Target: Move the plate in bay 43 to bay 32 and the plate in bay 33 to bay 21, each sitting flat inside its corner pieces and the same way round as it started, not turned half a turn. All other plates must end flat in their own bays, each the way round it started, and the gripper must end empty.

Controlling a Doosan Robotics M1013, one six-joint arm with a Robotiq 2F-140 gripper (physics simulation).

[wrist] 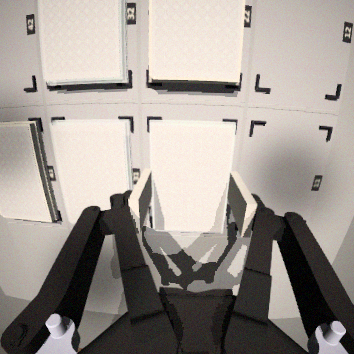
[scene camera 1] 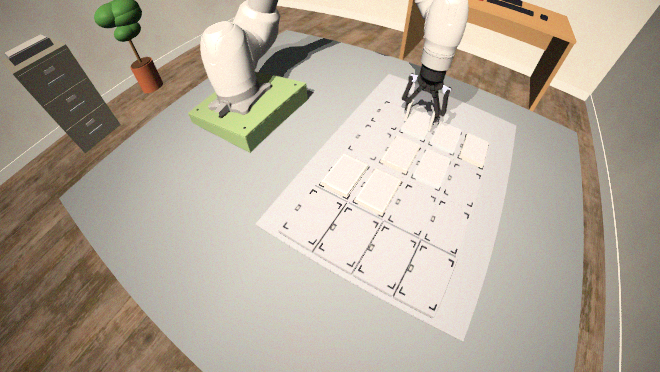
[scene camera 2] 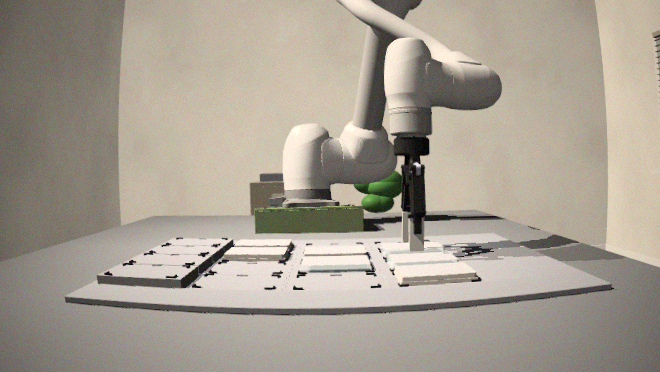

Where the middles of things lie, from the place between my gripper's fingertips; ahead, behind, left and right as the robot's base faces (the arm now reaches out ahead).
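Bay 33 [scene camera 1: 412, 214]: 50 mm ahead of my hand, 340 mm to the right of it, 20 mm below it. Bay 43 [scene camera 1: 446, 233]: 150 mm ahead of my hand, 360 mm to the right of it, 20 mm below it. Raised bay 44 [scene camera 1: 424, 287]: 120 mm ahead of my hand, 520 mm to the right of it, 10 mm below it. Farthest from my hand of the things named here, going by their middles: raised bay 44. Nearest to my hand of the things named here, going by their middles: bay 33.
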